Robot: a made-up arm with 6 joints. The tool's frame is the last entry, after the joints.
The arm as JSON. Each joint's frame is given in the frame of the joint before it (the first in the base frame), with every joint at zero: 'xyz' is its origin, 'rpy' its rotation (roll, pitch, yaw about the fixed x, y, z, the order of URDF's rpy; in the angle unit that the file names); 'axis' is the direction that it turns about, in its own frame. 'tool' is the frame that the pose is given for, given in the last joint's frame.
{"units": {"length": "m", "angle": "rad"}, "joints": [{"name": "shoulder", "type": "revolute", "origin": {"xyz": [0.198, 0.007, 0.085], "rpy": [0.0, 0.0, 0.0]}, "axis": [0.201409, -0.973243, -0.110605]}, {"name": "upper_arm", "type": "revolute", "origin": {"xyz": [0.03, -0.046, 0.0], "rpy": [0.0, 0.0, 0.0]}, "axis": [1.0, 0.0, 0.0]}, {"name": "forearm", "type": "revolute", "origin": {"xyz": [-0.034, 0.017, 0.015], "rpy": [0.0, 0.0, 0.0]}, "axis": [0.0, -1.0, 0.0]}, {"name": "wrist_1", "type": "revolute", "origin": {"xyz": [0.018, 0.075, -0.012], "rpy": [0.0, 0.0, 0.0]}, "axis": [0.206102, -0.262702, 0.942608]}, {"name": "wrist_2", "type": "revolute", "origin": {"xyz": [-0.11, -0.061, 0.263], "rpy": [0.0, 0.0, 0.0]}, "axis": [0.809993, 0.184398, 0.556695]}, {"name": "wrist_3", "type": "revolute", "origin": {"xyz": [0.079, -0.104, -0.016], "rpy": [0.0, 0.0, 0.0]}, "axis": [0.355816, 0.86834, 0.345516]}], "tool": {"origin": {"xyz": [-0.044, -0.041, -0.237], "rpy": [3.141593, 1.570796, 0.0]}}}
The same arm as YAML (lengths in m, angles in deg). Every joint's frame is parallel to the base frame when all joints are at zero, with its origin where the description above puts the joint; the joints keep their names.
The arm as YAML. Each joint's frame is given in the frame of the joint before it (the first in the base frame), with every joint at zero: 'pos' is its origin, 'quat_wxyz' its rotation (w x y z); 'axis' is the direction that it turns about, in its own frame. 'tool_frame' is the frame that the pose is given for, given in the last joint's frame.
length_unit: m
angle_unit: deg
joints:
  - joint: shoulder
    pos: [0.198, 0.007, 0.085]
    quat_wxyz: [1.0, 0.0, 0.0, 0.0]
    axis: [0.201409, -0.973243, -0.110605]
  - joint: upper_arm
    pos: [0.03, -0.046, 0.0]
    quat_wxyz: [1.0, 0.0, 0.0, 0.0]
    axis: "+x"
  - joint: forearm
    pos: [-0.034, 0.017, 0.015]
    quat_wxyz: [1.0, 0.0, 0.0, 0.0]
    axis: "-y"
  - joint: wrist_1
    pos: [0.018, 0.075, -0.012]
    quat_wxyz: [1.0, 0.0, 0.0, 0.0]
    axis: [0.206102, -0.262702, 0.942608]
  - joint: wrist_2
    pos: [-0.11, -0.061, 0.263]
    quat_wxyz: [1.0, 0.0, 0.0, 0.0]
    axis: [0.809993, 0.184398, 0.556695]
  - joint: wrist_3
    pos: [0.079, -0.104, -0.016]
    quat_wxyz: [1.0, 0.0, 0.0, 0.0]
    axis: [0.355816, 0.86834, 0.345516]
tool_frame:
  pos: [-0.044, -0.041, -0.237]
  quat_wxyz: [0.0, 0.707107, 0.0, -0.707107]

